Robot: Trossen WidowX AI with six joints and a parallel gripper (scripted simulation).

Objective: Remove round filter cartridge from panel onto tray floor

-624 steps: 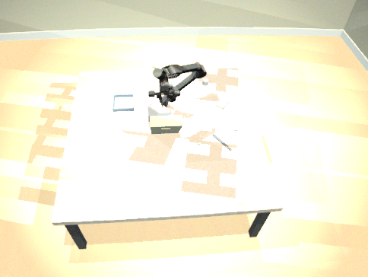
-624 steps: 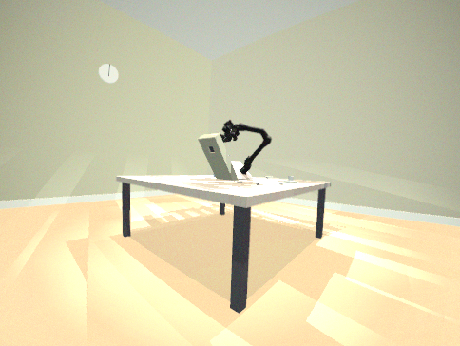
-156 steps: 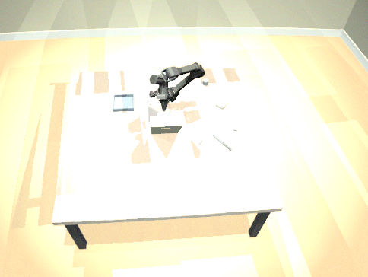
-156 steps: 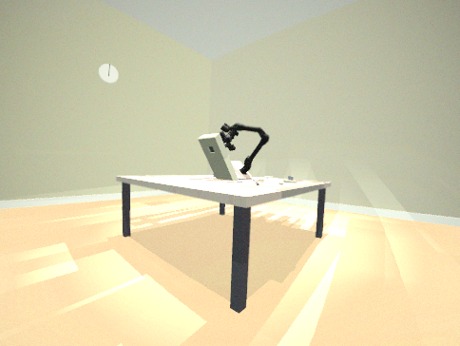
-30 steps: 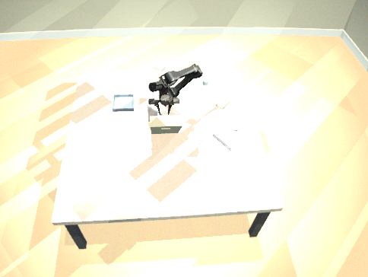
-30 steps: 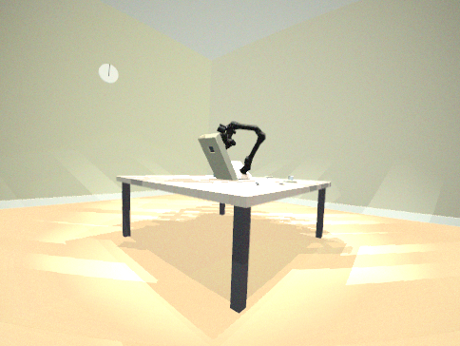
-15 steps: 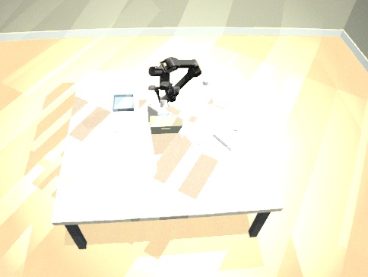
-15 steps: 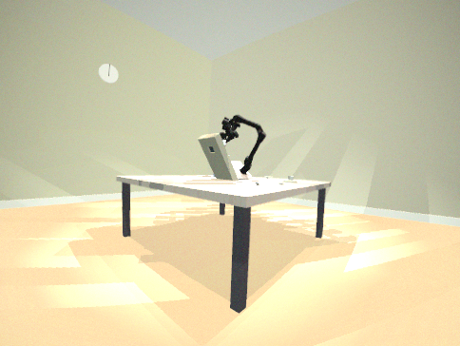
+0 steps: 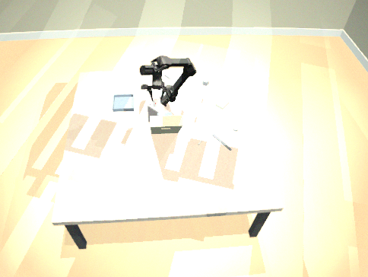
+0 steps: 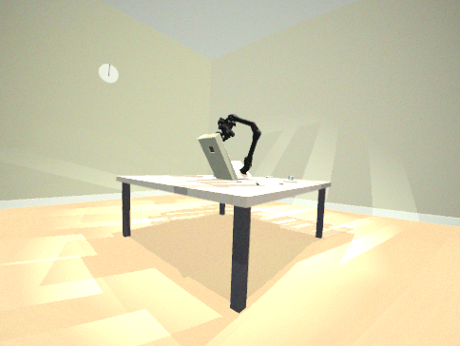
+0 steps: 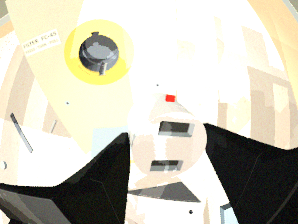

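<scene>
The grey-rimmed tray lies 30 cm behind my gripper tip, 25 cm to the right of it and 29 cm below it. Round my gripper tip: round white filter cartridge right at my gripper tip; then small white cylinder 53 cm behind, 37 cm to the left, 28 cm below; then service panel 6 cm ahead, 5 cm to the left, 13 cm below.
</scene>
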